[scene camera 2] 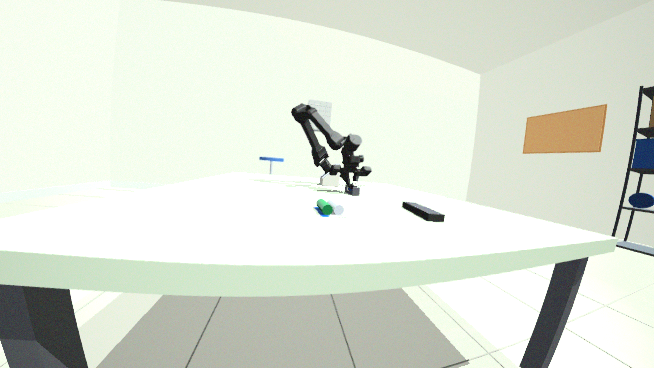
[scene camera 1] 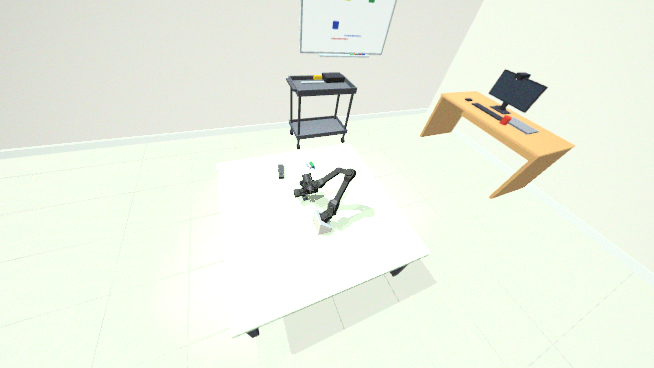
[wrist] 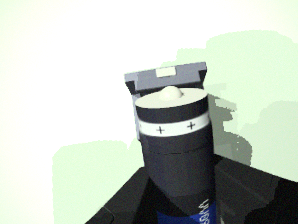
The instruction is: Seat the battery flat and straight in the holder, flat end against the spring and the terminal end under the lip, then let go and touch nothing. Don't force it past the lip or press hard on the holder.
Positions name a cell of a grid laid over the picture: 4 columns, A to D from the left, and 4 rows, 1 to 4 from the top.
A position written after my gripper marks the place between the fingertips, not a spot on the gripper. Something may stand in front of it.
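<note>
I can see my gripper (scene camera 2: C3), and in the wrist view I find the same gripper (wrist: C4).
</note>
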